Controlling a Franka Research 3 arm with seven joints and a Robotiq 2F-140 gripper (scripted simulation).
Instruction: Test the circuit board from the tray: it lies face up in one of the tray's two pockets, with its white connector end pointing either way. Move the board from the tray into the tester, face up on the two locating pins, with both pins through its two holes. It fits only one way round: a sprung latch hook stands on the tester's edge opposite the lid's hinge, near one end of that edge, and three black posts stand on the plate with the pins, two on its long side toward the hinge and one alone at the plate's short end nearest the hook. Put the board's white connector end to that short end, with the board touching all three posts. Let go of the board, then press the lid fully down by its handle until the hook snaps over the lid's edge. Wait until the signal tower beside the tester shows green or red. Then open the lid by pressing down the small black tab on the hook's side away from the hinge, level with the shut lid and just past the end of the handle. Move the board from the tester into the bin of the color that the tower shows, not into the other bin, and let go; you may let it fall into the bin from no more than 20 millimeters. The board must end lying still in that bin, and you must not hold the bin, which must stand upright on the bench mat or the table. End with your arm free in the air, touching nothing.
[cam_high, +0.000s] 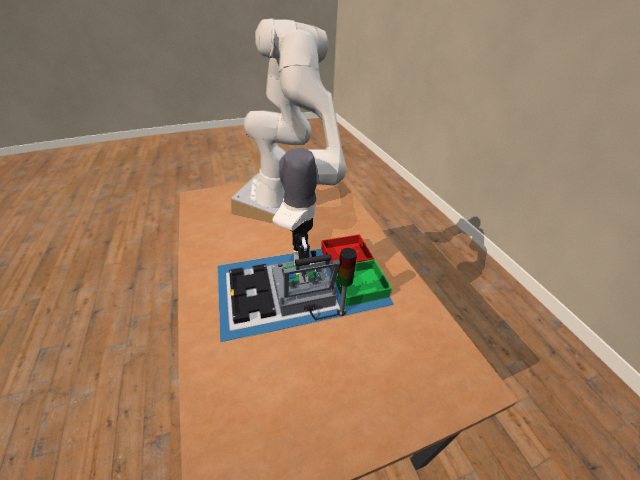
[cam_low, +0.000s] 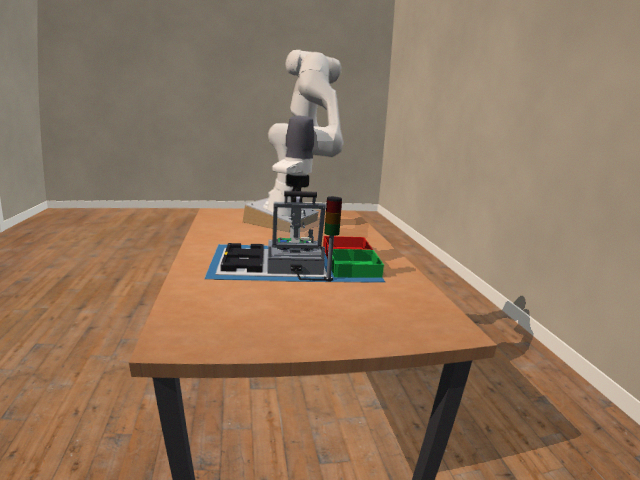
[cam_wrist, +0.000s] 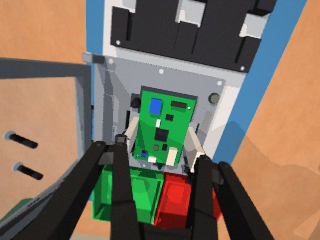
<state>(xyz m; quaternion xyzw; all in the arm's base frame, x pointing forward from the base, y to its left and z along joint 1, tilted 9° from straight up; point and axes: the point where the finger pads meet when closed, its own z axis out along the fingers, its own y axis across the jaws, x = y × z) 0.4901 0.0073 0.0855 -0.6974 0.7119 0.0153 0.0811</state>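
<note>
Right now my hand is 20 mm above the green circuit board. From my hand the other things lie so: tester lid: 120 mm ahead, 80 mm above; green bin: 200 mm to the left, 90 mm below, 50 mm ahead; dark plate: 30 mm below, 10 mm to the left, 10 mm ahead.
</note>
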